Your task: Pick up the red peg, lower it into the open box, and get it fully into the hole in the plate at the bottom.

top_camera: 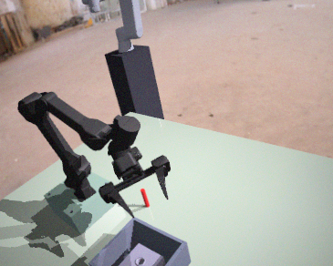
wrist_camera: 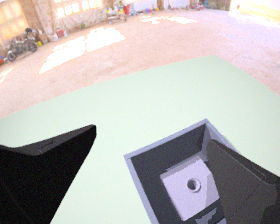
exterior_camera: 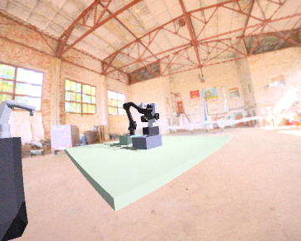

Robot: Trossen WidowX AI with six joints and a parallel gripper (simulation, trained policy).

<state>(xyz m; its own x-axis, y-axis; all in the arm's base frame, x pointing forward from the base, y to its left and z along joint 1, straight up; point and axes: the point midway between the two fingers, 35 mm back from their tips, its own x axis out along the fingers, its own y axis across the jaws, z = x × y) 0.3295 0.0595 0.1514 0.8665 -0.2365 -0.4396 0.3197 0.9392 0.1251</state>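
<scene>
Right now my gripper tip is 220 mm past the red peg, 100 mm to the right of it and 190 mm above it. Also, from my gripper tip: grey box: 20 mm behind, 70 mm to the right, 200 mm below.
</scene>
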